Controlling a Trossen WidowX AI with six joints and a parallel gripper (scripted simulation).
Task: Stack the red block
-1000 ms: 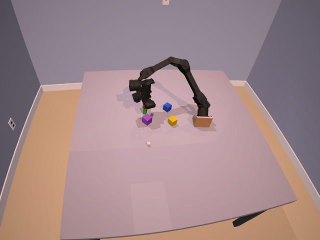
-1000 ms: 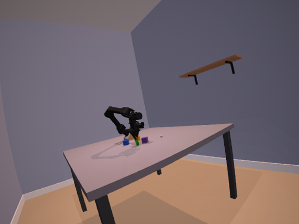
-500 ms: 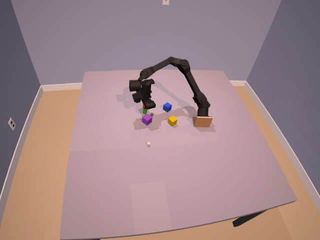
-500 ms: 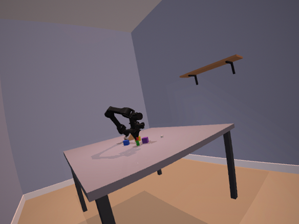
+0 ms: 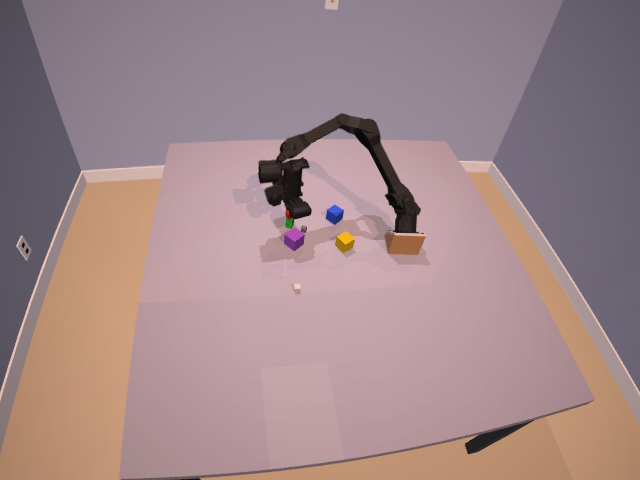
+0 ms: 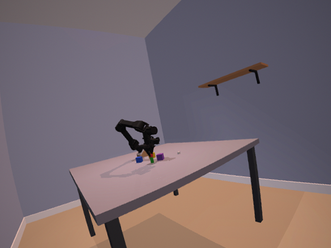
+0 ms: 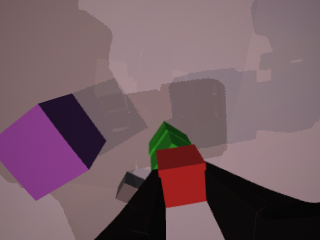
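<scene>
Now: the red block right at my gripper tip. Also, from my gripper tip: purple cube: 8 cm to the left, 3 cm below; then grey block: 4 cm below, 4 cm behind, 3 cm to the left; then blue cube: 16 cm behind, 3 cm below, 1 cm to the right.
</scene>
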